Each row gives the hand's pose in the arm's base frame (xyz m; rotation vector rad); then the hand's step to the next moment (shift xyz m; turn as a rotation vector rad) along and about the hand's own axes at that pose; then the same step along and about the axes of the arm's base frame.
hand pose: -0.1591 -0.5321 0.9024 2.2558 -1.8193 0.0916
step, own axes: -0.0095 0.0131 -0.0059 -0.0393 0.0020 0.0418
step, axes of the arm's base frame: -0.0142 0.0078 0.0058 -0.0149 0.0277 -0.0480
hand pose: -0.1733 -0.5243 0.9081 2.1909 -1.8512 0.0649
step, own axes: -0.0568 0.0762 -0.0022 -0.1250 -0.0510 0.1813
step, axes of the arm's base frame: -0.0842 0.0440 0.0038 0.0016 0.0851 -0.2094
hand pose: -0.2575 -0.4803 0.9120 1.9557 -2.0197 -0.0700
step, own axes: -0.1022 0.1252 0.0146 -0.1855 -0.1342 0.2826
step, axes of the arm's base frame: -0.1241 0.1046 -0.0016 0.0551 0.1204 -0.3388
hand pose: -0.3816 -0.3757 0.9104 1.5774 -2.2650 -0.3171
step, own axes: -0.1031 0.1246 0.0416 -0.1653 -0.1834 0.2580
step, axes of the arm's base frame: -0.0917 0.1394 -0.0072 0.1011 0.0847 -0.3318
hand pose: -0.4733 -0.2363 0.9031 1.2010 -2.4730 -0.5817
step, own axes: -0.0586 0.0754 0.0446 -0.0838 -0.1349 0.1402
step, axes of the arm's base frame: -0.0360 0.0988 -0.0079 0.0748 0.0214 -0.1970
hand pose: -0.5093 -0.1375 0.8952 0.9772 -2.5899 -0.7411
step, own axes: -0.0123 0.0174 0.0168 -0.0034 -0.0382 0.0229
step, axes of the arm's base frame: -0.0073 0.0256 -0.0053 0.0133 -0.0138 -0.0403
